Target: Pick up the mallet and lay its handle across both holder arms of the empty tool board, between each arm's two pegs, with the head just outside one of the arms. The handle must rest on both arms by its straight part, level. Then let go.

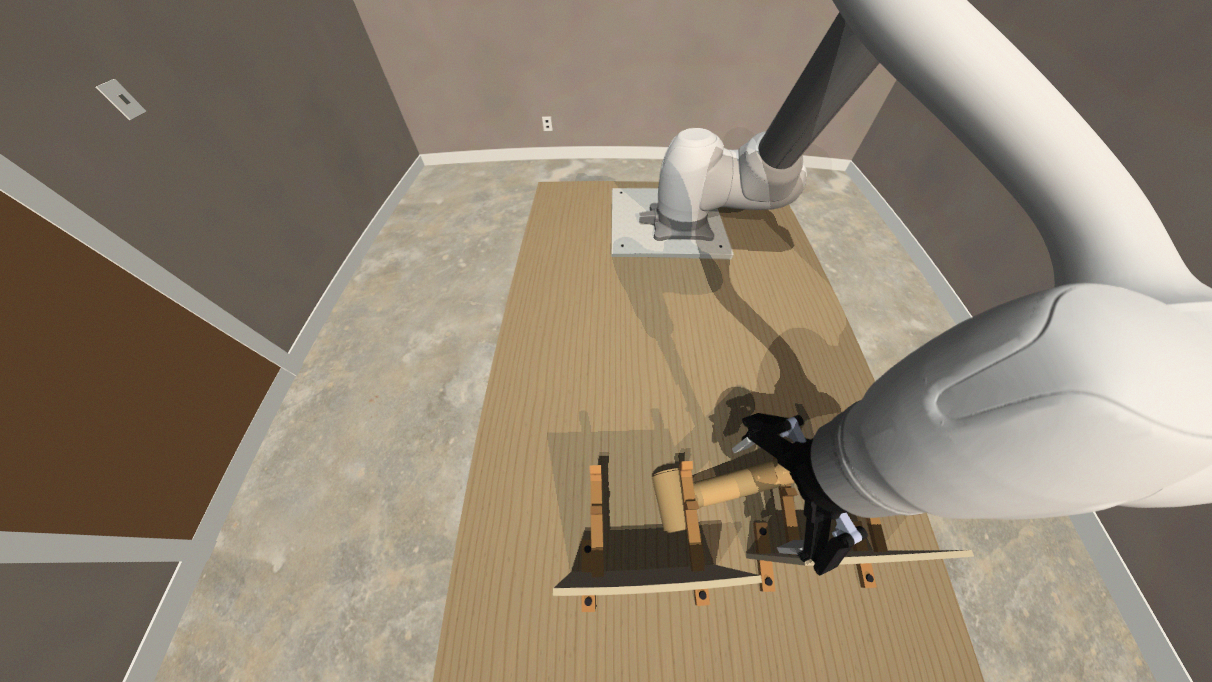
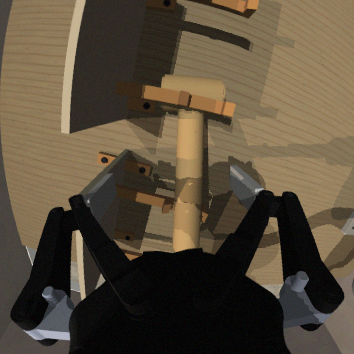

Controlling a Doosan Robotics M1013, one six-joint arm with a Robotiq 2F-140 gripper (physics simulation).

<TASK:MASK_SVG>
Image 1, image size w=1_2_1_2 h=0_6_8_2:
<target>my gripper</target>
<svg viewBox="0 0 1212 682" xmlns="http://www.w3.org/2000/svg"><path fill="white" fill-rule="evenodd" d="M743 418L742 422L744 426L748 427L748 432L742 437L742 441L732 448L733 452L737 453L757 444L777 458L778 464L790 472L802 499L805 500L804 515L807 517L805 539L792 540L777 547L779 553L796 554L803 562L812 559L815 563L813 566L814 570L819 576L838 567L852 546L867 538L868 533L862 526L855 527L847 515L848 512L835 504L819 485L811 463L813 438L805 438L799 427L804 424L803 418L800 415L785 418L756 413ZM834 519L837 522L837 526L835 527L835 531L832 532L834 537L828 542L831 519Z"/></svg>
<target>wooden mallet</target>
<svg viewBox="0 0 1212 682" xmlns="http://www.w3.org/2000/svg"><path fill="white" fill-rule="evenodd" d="M679 468L661 471L652 477L663 530L667 533L686 529ZM795 482L790 472L778 464L776 459L693 482L695 501L698 501L700 508Z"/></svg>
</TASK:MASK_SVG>
